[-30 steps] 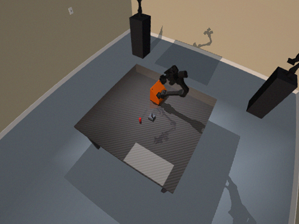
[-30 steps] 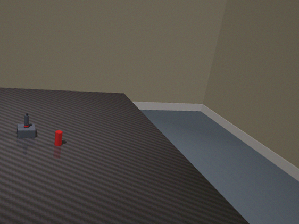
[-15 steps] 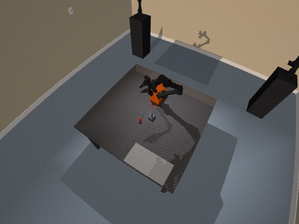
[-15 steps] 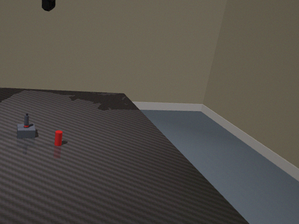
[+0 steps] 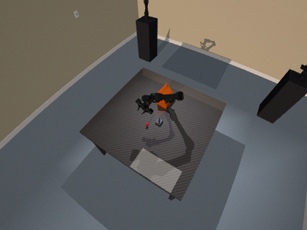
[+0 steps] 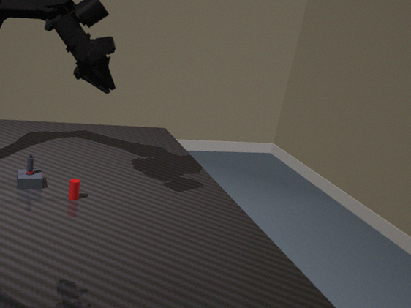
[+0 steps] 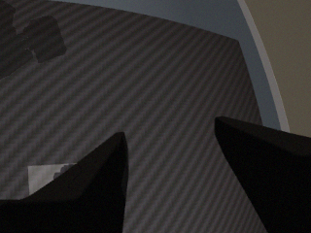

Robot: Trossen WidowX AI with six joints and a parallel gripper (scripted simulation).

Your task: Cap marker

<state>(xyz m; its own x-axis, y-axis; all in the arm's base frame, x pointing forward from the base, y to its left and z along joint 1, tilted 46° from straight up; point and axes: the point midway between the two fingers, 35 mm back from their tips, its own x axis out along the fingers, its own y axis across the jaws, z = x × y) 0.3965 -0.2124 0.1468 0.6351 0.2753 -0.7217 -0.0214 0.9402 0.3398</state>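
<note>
The red cap is 70 mm behind my gripper tip, 30 mm to the left of it and 290 mm below it. The rest, counted from my gripper tip: grey holder block: 180 mm behind, 120 mm to the left, 300 mm below; then marker: 180 mm behind, 120 mm to the left, 250 mm below.
</note>
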